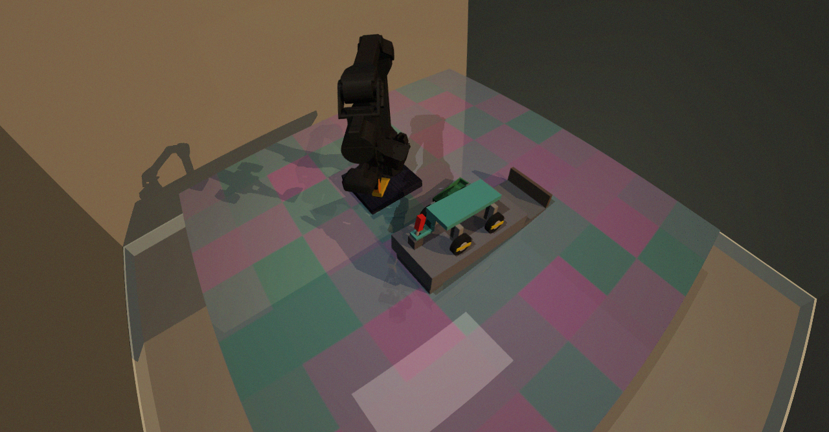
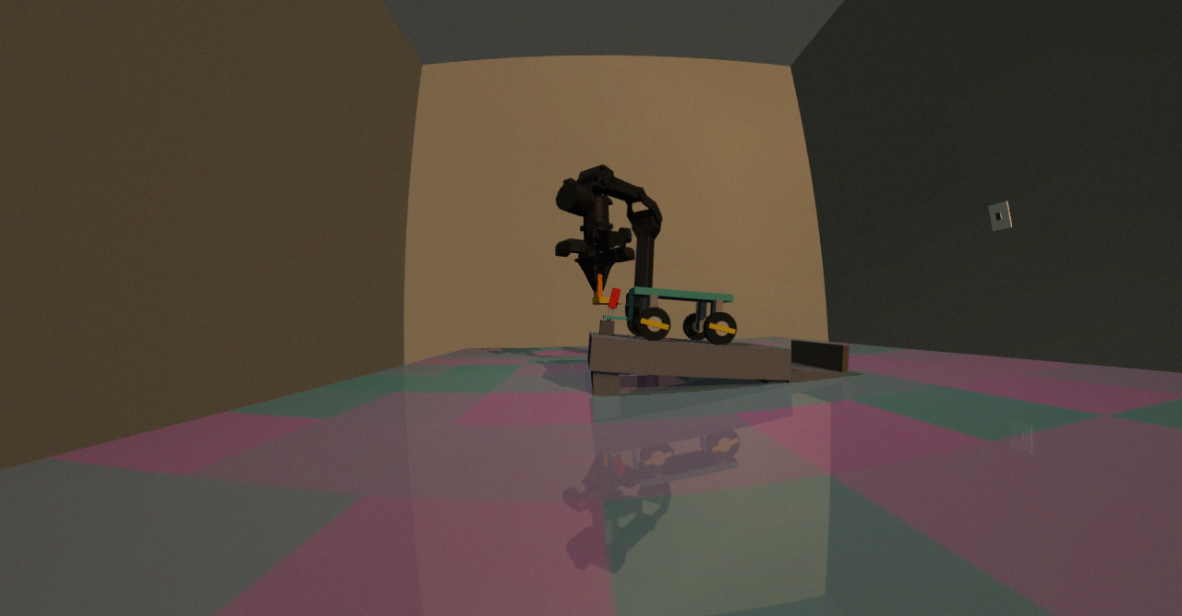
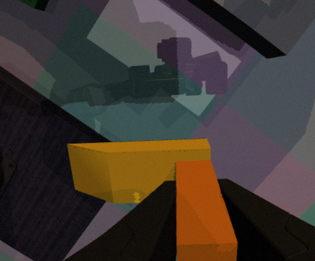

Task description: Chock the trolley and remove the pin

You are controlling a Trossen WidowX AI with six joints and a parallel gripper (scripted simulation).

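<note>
The yellow chock lies 10 mm behind my gripper tip, 20 mm to the left of it and 10 mm below it. The rest, counted from my gripper tip: trolley (150 mm ahead, 130 mm to the left, 60 mm below); then red-headed stop pin (130 mm ahead, 10 mm to the left, 40 mm below); then grey ramp (150 mm ahead, 130 mm to the left, 130 mm below).
</note>
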